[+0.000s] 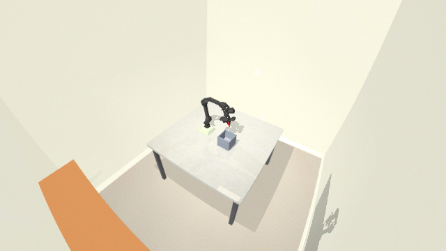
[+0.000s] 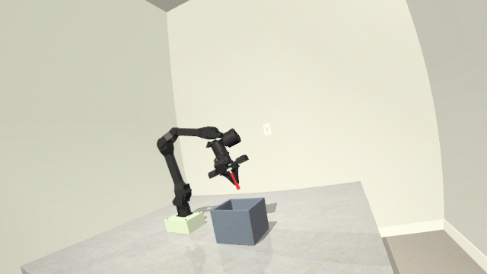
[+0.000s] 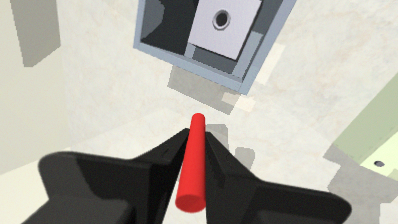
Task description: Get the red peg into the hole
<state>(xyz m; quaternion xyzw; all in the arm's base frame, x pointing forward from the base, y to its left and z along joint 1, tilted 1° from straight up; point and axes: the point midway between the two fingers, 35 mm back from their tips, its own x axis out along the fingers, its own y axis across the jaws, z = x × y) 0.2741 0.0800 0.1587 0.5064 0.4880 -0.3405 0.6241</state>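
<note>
Now: gripper tip 150 mm above the pale plate, 110 mm to the left of it and 70 mm short of it. Round my gripper tip: red peg 20 mm above.
</note>
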